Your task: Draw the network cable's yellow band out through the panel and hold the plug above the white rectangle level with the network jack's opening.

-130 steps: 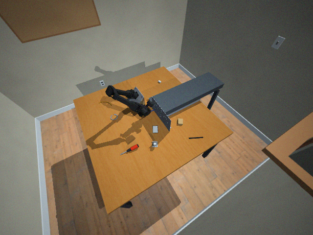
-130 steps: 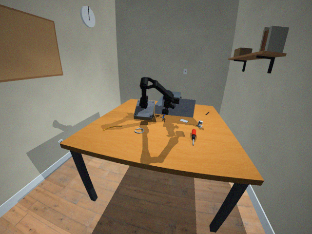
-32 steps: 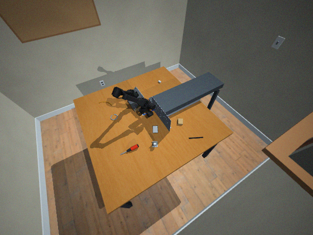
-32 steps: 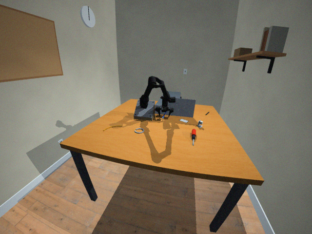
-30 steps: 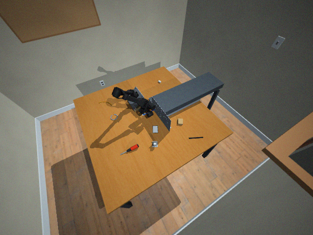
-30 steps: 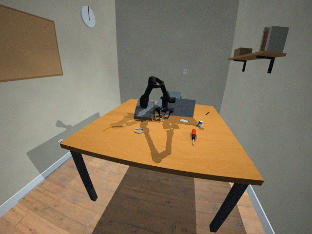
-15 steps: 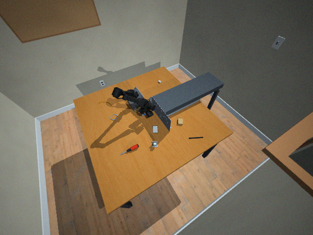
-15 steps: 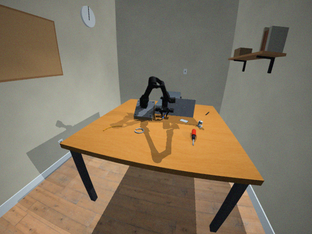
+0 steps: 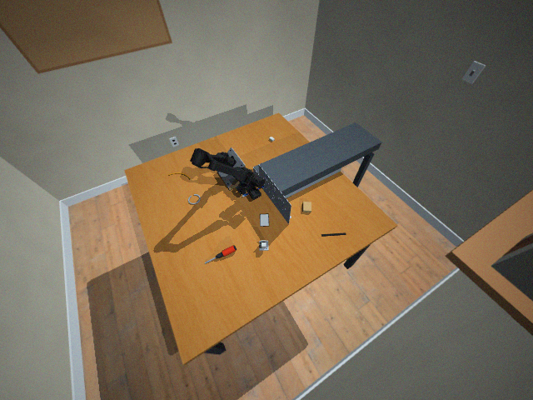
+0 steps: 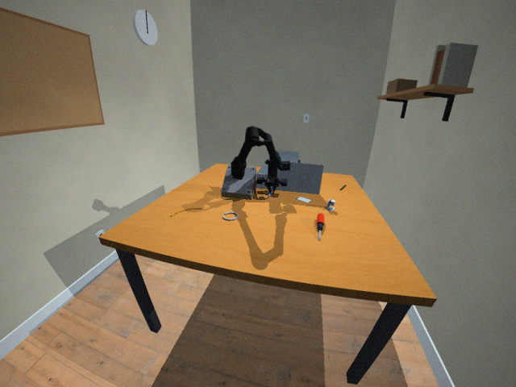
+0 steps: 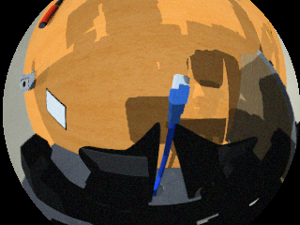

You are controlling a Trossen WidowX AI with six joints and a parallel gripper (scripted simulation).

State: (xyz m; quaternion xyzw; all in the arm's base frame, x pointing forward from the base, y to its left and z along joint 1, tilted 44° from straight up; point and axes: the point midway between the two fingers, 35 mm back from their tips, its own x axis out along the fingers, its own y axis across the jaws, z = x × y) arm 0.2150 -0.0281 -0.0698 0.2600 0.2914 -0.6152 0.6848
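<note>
Right now my hand is 210 mm short of the white rectangle, 40 mm above it and 10 mm to the left of it. Round my hand: wooden block: 270 mm to the left, 250 mm ahead, 30 mm below; then red screwdriver: 320 mm to the right, 300 mm ahead, 30 mm below; then plug: 40 mm to the right, 20 mm below.
</note>
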